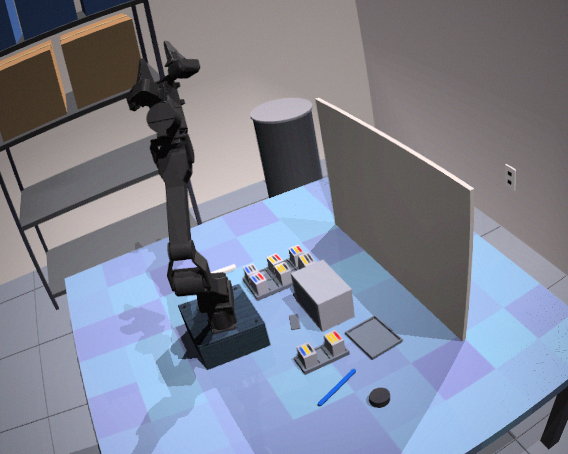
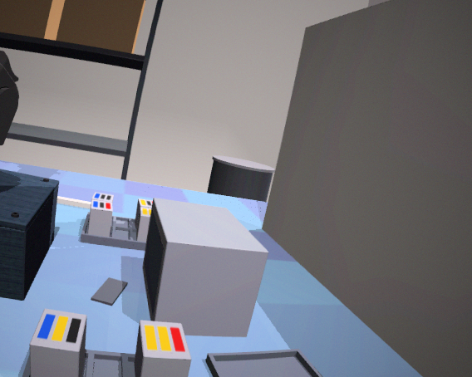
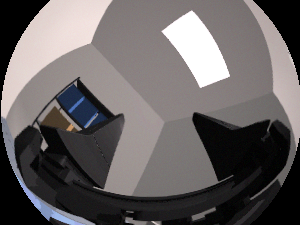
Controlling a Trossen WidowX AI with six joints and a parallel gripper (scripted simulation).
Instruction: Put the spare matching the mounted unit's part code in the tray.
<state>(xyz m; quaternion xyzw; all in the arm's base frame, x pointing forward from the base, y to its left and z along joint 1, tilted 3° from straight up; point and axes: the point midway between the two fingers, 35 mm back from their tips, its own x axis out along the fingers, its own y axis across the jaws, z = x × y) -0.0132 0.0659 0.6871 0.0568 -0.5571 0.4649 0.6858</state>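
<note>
Now: gripper tip 76 cm above the grey spare block, 27 cm short of it and 14 cm to the right of it. From my gripper tip the other things lie so: flat grey tray: 80 cm below, 34 cm ahead, 20 cm to the right; then grey unit: 76 cm below, 26 cm ahead, 2 cm to the right; then blue pen: 80 cm below, 33 cm to the right, 20 cm ahead.
</note>
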